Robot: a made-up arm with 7 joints. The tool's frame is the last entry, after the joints.
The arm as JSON. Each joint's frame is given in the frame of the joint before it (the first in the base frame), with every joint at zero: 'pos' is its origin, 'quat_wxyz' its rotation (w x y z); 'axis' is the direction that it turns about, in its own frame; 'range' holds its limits. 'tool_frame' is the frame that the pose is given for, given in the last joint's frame.
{
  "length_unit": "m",
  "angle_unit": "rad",
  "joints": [
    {
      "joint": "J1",
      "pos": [
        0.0,
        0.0,
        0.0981
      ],
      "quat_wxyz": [
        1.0,
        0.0,
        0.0,
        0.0
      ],
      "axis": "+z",
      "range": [
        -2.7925,
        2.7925
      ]
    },
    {
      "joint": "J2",
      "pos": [
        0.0,
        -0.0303,
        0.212
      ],
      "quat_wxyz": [
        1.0,
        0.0,
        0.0,
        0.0
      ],
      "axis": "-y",
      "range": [
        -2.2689,
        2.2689
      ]
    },
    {
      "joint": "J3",
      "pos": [
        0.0,
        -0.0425,
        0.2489
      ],
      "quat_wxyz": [
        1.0,
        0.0,
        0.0,
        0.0
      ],
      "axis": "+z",
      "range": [
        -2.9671,
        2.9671
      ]
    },
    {
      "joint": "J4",
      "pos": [
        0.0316,
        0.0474,
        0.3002
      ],
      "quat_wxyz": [
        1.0,
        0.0,
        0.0,
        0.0
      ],
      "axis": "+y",
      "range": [
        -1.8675,
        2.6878
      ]
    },
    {
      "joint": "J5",
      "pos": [
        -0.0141,
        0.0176,
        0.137
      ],
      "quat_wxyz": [
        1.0,
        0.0,
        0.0,
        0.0
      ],
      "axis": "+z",
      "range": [
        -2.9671,
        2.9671
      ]
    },
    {
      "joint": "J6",
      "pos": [
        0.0,
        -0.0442,
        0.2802
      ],
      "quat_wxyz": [
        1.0,
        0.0,
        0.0,
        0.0
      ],
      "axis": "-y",
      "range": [
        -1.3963,
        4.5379
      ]
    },
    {
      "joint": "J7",
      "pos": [
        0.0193,
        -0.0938,
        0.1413
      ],
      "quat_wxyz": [
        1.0,
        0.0,
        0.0,
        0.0
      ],
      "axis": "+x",
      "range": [
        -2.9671,
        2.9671
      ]
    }
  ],
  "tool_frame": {
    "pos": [
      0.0,
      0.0,
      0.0
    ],
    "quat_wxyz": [
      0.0,
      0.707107,
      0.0,
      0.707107
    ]
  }
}
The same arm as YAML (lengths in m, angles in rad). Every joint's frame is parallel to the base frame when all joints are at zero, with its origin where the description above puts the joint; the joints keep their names.
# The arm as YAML. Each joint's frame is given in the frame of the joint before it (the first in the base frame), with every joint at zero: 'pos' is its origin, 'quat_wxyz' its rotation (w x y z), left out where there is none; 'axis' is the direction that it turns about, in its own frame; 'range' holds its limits. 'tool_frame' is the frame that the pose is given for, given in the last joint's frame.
length_unit: m
angle_unit: rad
joints:
  - joint: J1
    pos: [0.0, 0.0, 0.0981]
    axis: [0.0, 0.0, 1.0]
    range: [-2.7925, 2.7925]
  - joint: J2
    pos: [0.0, -0.0303, 0.212]
    axis: [0.0, -1.0, 0.0]
    range: [-2.2689, 2.2689]
  - joint: J3
    pos: [0.0, -0.0425, 0.2489]
    axis: [0.0, 0.0, 1.0]
    range: [-2.9671, 2.9671]
  - joint: J4
    pos: [0.0316, 0.0474, 0.3002]
    axis: [0.0, 1.0, 0.0]
    range: [-1.8675, 2.6878]
  - joint: J5
    pos: [-0.0141, 0.0176, 0.137]
    axis: [0.0, 0.0, 1.0]
    range: [-2.9671, 2.9671]
  - joint: J6
    pos: [0.0, -0.0442, 0.2802]
    axis: [0.0, -1.0, 0.0]
    range: [-1.3963, 4.5379]
  - joint: J7
    pos: [0.0193, -0.0938, 0.1413]
    axis: [1.0, 0.0, 0.0]
    range: [-2.9671, 2.9671]
tool_frame:
  pos: [0.0, 0.0, 0.0]
  quat_wxyz: [0.0, 0.707107, 0.0, 0.707107]

